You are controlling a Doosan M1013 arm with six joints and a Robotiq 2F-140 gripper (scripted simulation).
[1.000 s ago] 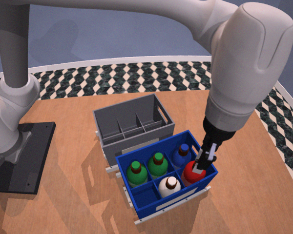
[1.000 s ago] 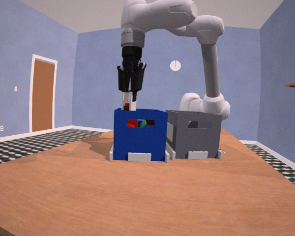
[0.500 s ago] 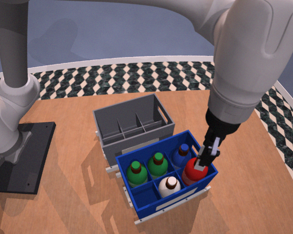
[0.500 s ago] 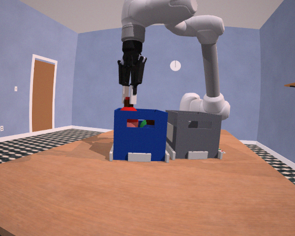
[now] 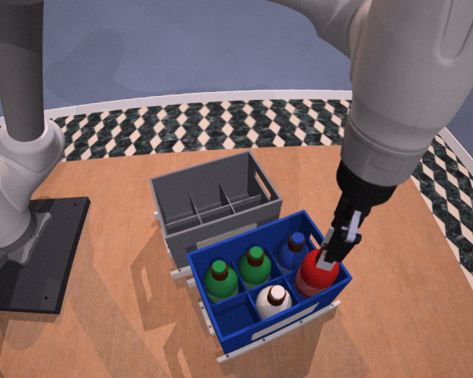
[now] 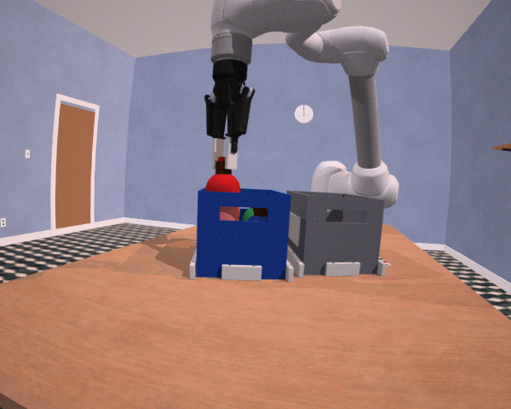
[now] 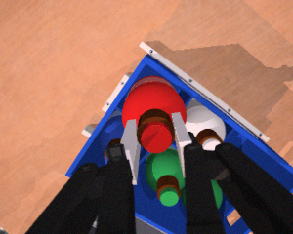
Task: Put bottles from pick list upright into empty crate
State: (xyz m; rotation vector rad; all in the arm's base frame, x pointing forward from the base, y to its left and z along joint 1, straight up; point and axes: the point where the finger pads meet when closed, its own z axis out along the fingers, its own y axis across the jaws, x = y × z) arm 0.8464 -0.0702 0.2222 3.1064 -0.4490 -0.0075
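The red bottle lies 80 mm below my hand. From my hand the other things lie so: white bottle (170 mm below, 80 mm behind, 50 mm to the right); then blue crate (170 mm below, 100 mm behind); then blue bottle (170 mm below, 80 mm to the left, 40 mm behind).
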